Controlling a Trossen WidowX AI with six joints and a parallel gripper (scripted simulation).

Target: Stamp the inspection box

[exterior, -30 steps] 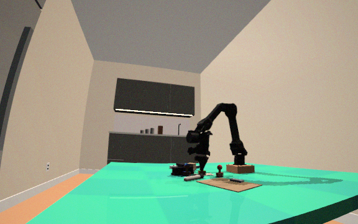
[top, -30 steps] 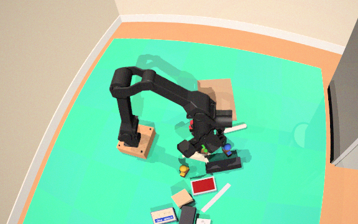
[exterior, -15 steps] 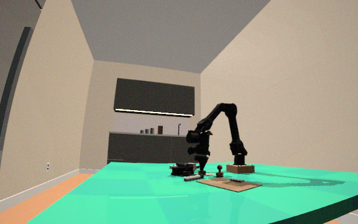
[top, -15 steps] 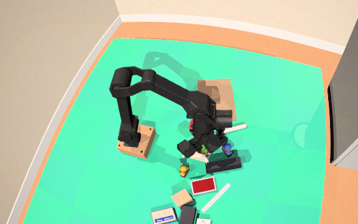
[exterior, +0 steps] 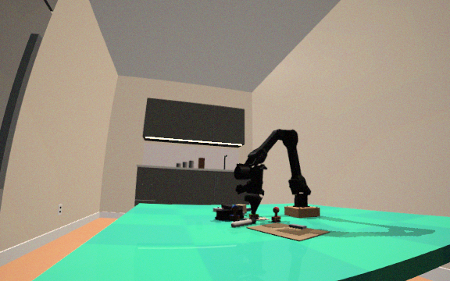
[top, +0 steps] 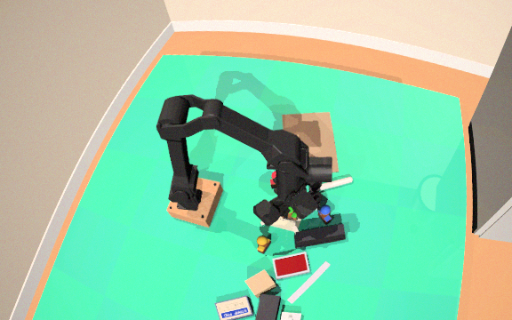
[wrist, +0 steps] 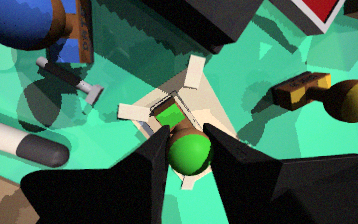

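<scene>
The cream card lies 3 cm below my gripper tip and 2 cm behind it. Also, from my gripper tip: blue-knobbed stamp: 10 cm ahead, 1 cm below; then small tool: 7 cm ahead, 3 cm to the left, 2 cm below; then green-knobbed stamp: 1 cm below.
</scene>
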